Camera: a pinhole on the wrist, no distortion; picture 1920 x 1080 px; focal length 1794.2 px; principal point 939.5 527.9 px. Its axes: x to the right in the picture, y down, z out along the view. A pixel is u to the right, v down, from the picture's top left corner.
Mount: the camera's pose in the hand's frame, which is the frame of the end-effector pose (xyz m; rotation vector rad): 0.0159 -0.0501 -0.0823 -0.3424 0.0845 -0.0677
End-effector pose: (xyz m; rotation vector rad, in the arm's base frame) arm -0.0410 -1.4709 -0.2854 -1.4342 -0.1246 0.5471
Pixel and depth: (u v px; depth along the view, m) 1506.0 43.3 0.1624
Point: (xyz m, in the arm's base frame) 0.0077 -1.3648 -0.2523
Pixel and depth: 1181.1 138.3 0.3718
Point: -0.0717 -1.1677 -0.2579
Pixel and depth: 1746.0 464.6 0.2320
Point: 0.0263 -1.2921 -0.3096
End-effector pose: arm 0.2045 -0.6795 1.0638 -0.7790 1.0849 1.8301
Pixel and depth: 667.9 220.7 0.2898
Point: 0.1847 -0.4931 1.1575
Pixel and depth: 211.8 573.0 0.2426
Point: 0.1782 -0.5767 1.1932
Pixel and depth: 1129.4 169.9 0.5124
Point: 0.0990 -0.2595 1.1628
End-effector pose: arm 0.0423 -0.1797 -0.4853 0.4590 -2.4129 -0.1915
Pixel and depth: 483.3 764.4 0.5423
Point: -0.2315 0.0460 -0.7885
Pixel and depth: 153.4 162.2 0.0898
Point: 0.0560 -0.2054 -0.5116
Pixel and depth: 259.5 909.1 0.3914
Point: -0.1110 0.0167 -0.7011
